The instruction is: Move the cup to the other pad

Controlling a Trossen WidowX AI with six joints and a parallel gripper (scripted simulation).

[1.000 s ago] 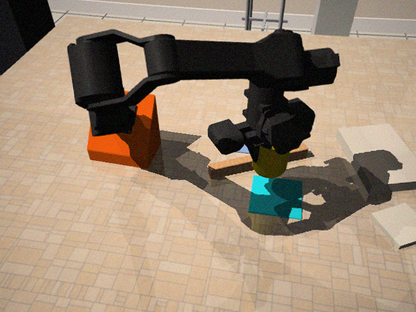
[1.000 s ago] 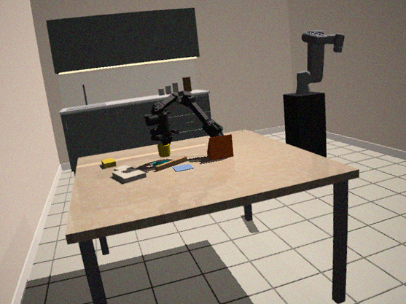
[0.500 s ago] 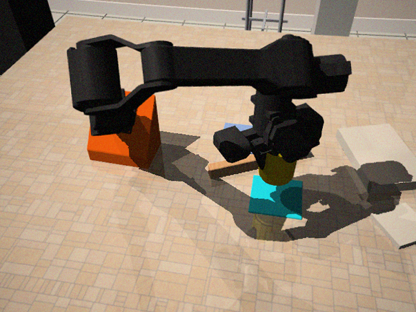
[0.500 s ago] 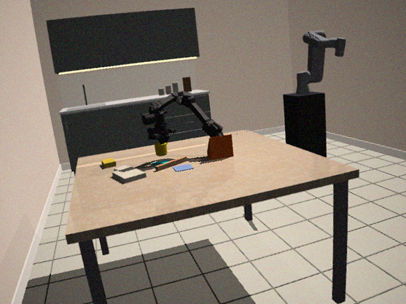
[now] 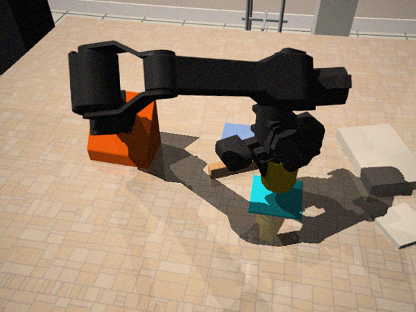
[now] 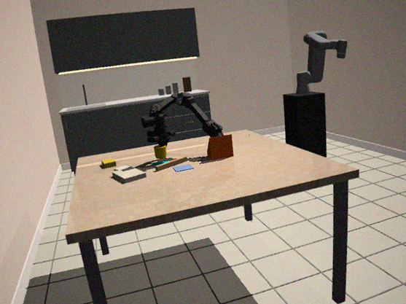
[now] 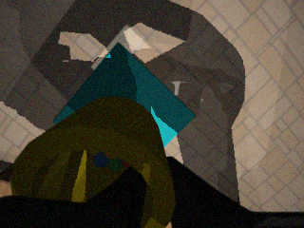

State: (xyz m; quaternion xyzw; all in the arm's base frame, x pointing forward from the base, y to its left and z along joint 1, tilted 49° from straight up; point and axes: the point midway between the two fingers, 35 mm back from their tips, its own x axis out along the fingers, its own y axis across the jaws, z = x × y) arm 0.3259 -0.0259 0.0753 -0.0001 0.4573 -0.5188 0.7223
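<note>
Now: the cyan pad 80 mm below my gripper tip, 20 mm to the left of it and 20 mm ahead of it. From my gripper tip the other things lie so: light blue pad 180 mm to the left, 80 mm below, 80 mm behind; then cup 20 mm to the left, 20 mm ahead; then wooden bar 100 mm to the left, 70 mm below, 30 mm behind.
</note>
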